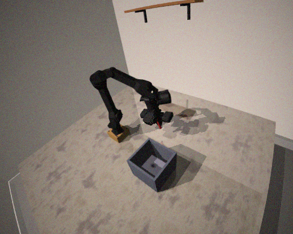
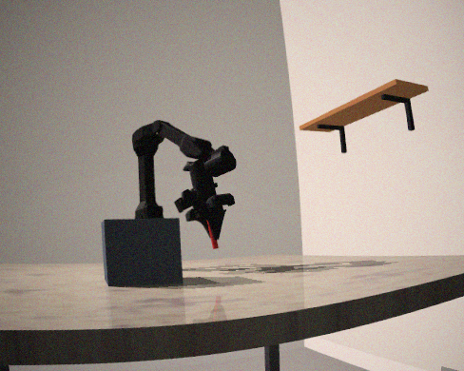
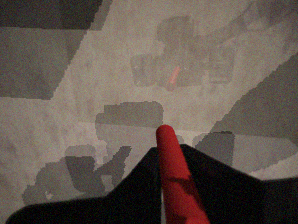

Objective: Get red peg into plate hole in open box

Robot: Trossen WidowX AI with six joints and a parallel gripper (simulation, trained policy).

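The grey plate is 20 cm to the right of my gripper tip, 15 cm ahead of it and 4 cm below it. Round my gripper tip: red peg: 2 cm above, 1 cm to the right.
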